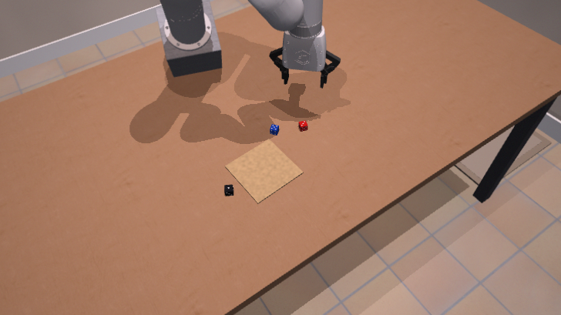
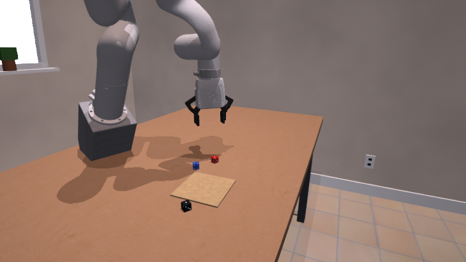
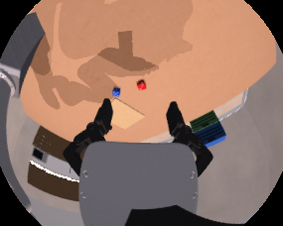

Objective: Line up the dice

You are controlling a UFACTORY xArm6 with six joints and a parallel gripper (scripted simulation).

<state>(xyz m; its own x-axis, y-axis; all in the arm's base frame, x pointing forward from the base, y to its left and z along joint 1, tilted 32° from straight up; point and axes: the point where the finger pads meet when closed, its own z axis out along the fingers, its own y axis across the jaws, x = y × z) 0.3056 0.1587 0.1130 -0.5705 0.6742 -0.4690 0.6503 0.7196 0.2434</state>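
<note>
Now: the black die 7 cm ahead of my hand, 29 cm to the right of it and 13 cm below it. Round my hand: red die: 3 cm ahead, 2 cm to the right, 13 cm below; tan mat: 7 cm ahead, 19 cm to the right, 14 cm below; blue die: 1 cm behind, 9 cm to the right, 13 cm below.
</note>
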